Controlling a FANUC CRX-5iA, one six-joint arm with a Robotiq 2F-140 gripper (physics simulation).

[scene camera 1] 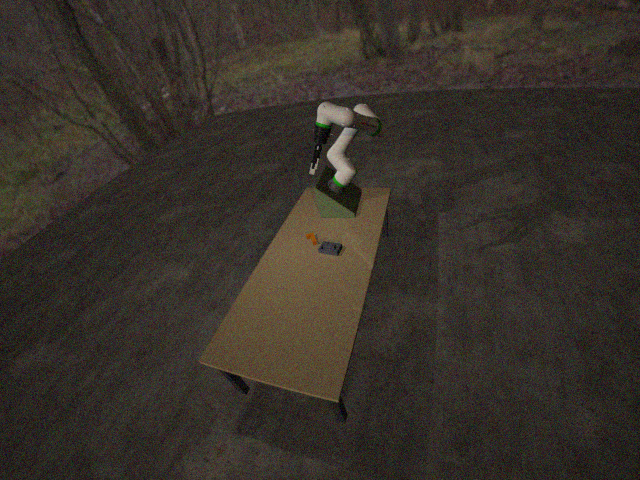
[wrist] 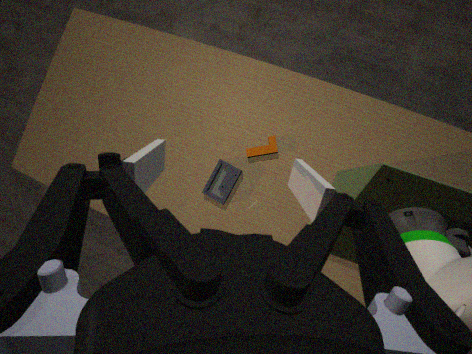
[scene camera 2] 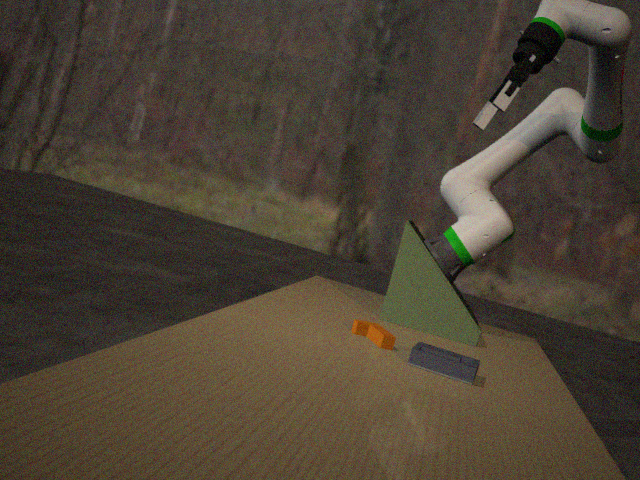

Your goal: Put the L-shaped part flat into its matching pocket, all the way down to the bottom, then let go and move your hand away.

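Seen in the pictures: gripper, fingertip midpoint: [scene camera 1: 312, 171] [wrist: 229, 163] [scene camera 2: 487, 117]; arm's base, origin of the base link: [scene camera 1: 335, 186] [wrist: 409, 227] [scene camera 2: 437, 261].
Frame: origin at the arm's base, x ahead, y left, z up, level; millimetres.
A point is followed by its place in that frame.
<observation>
The orange L-shaped part [scene camera 1: 312, 238] {y -75, x 460, z -154 mm} [scene camera 2: 379, 336] {y -71, x 485, z -162 mm} [wrist: 262, 150] {y -76, x 444, z -153 mm} lies on the table, beside and apart from the dark grey pocket block. The pocket block [scene camera 1: 330, 248] {y 81, x 538, z -166 mm} [scene camera 2: 443, 363] {y 78, x 584, z -157 mm} [wrist: 231, 181] {y 68, x 505, z -147 mm} sits on the table; its recess shows in the wrist view with no part in it. My gripper [scene camera 1: 313, 167] {y 32, x 440, z 369 mm} [scene camera 2: 492, 111] {y 32, x 440, z 369 mm} [wrist: 229, 163] {y 32, x 440, z 369 mm} is open and empty, its pale fingertips wide apart. It hangs high above the table, well away from both things, to the side of the arm's base in scene camera 1.
A green wedge-shaped stand [scene camera 1: 336, 206] {y 38, x 164, z -75 mm} [scene camera 2: 423, 299] {y -7, x 166, z -98 mm} [wrist: 355, 179] {y -70, x 169, z -14 mm} carries the arm's base at one end of the long wooden table [scene camera 1: 294, 310] {y 11, x 1062, z -183 mm} [scene camera 2: 258, 403] {y -162, x 1046, z -183 mm} [wrist: 150, 90] {y -153, x 962, z -183 mm}. The part and the block lie near this stand. Dark ground surrounds the table.
</observation>
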